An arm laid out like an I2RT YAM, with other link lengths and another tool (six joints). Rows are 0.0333 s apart.
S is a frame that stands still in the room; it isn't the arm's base.
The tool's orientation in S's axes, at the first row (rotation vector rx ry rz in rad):
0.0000 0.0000 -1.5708
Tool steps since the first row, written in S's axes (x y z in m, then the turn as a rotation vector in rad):
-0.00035 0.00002 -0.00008 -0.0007 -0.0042 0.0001
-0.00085 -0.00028 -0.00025 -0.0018 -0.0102 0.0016
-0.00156 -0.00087 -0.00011 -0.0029 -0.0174 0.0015
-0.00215 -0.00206 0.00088 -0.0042 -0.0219 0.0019
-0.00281 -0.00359 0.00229 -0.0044 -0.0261 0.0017
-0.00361 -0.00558 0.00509 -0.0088 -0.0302 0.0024
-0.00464 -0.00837 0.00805 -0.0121 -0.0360 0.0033
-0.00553 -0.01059 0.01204 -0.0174 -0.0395 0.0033
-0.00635 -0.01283 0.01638 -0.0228 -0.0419 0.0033
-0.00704 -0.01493 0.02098 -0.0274 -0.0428 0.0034
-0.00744 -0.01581 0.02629 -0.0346 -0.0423 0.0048
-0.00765 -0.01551 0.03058 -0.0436 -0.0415 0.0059
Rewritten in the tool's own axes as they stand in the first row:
-0.00002 -0.00035 -0.00008 0.0042 -0.0007 0.0001
0.00028 -0.00085 -0.00025 0.0102 -0.0018 0.0016
0.00087 -0.00156 -0.00011 0.0174 -0.0029 0.0015
0.00206 -0.00215 0.00088 0.0219 -0.0042 0.0019
0.00359 -0.00281 0.00229 0.0261 -0.0044 0.0017
0.00558 -0.00361 0.00509 0.0302 -0.0088 0.0024
0.00837 -0.00464 0.00805 0.0360 -0.0121 0.0033
0.01059 -0.00553 0.01204 0.0395 -0.0174 0.0033
0.01283 -0.00635 0.01638 0.0419 -0.0228 0.0033
0.01493 -0.00704 0.02098 0.0428 -0.0274 0.0034
0.01581 -0.00744 0.02629 0.0423 -0.0346 0.0048
0.01551 -0.00765 0.03058 0.0415 -0.0436 0.0059

